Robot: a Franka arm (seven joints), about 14 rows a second.
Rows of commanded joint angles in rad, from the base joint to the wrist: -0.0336, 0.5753, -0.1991, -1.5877, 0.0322, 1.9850, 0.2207; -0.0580, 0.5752, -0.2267, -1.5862, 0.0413, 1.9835, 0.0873; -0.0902, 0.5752, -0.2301, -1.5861, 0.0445, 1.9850, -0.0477; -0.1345, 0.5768, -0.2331, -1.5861, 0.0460, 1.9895, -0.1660; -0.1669, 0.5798, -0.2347, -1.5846, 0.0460, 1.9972, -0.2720; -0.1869, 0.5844, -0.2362, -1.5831, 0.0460, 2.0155, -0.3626; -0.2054, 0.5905, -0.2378, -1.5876, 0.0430, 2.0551, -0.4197; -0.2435, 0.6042, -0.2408, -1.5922, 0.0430, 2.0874, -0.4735; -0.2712, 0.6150, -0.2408, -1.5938, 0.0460, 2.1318, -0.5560; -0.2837, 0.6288, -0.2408, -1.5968, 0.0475, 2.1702, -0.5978; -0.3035, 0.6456, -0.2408, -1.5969, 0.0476, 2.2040, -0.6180; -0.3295, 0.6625, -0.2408, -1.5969, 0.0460, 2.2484, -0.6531; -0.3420, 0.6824, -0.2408, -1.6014, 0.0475, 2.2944, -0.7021; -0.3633, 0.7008, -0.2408, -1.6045, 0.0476, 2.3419, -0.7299
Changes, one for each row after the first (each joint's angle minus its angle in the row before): -0.0244, -0.0001, -0.0276, 0.0015, 0.0091, -0.0015, -0.1334; -0.0322, 0.0000, -0.0034, 0.0001, 0.0032, 0.0015, -0.1350; -0.0443, 0.0016, -0.0030, 0.0000, 0.0015, 0.0045, -0.1183; -0.0324, 0.0030, -0.0016, 0.0015, 0.0000, 0.0077, -0.1060; -0.0200, 0.0046, -0.0015, 0.0015, 0.0000, 0.0183, -0.0906; -0.0185, 0.0061, -0.0016, -0.0045, -0.0030, 0.0396, -0.0571; -0.0381, 0.0137, -0.0030, -0.0046, 0.0000, 0.0323, -0.0538; -0.0277, 0.0108, 0.0000, -0.0016, 0.0030, 0.0444, -0.0825; -0.0125, 0.0138, 0.0000, -0.0030, 0.0015, 0.0384, -0.0418; -0.0198, 0.0168, 0.0000, -0.0001, 0.0001, 0.0338, -0.0202; -0.0260, 0.0169, 0.0000, 0.0000, -0.0016, 0.0444, -0.0351; -0.0125, 0.0199, 0.0000, -0.0045, 0.0015, 0.0460, -0.0490; -0.0213, 0.0184, 0.0000, -0.0031, 0.0001, 0.0475, -0.0278
